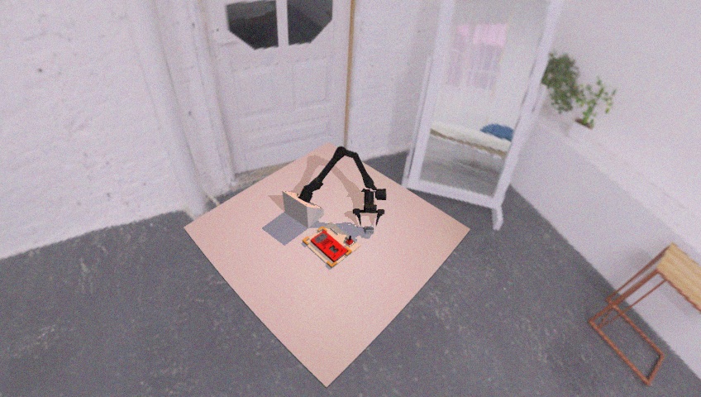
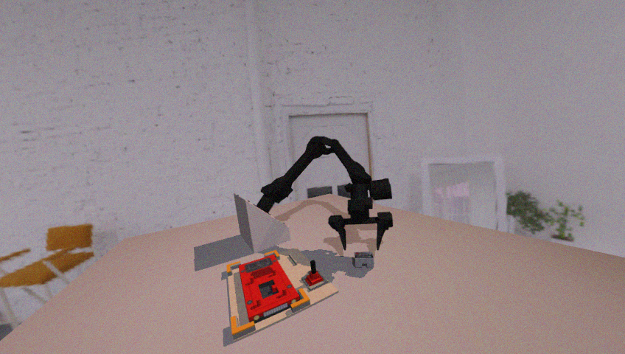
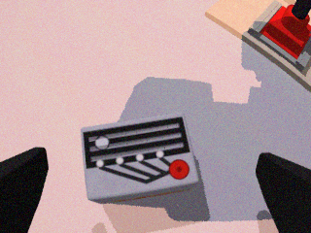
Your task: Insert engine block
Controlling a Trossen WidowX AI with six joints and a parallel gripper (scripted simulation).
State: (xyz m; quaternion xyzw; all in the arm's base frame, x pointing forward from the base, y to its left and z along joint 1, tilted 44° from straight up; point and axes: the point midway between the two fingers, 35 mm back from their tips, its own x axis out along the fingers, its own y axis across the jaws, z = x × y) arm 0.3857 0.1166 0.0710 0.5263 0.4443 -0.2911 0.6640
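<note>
The engine block lies 3 cm below my gripper tip and 1 cm ahead of it. Also, from my gripper tip: black peg (14 cm to the right, 3 cm behind, 1 cm below).
</note>
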